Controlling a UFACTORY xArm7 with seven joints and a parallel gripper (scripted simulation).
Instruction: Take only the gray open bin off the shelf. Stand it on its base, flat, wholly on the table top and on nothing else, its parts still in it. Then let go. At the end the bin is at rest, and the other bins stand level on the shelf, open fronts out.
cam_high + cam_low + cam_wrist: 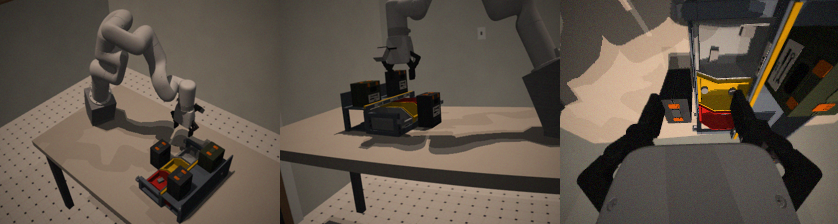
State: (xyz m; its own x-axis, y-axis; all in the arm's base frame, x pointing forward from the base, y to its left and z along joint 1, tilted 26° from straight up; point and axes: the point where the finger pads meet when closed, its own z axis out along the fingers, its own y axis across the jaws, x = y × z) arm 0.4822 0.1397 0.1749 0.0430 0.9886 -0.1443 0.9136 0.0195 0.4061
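Now: hand 8 cm short of the gray open bin and 17 cm above it. Round my hand: yellow bin: 8 cm ahead, 12 cm to the right, 17 cm below; then red bin: 7 cm ahead, 23 cm to the right, 17 cm below; then dark box: 6 cm behind, 10 cm to the right, 15 cm below.
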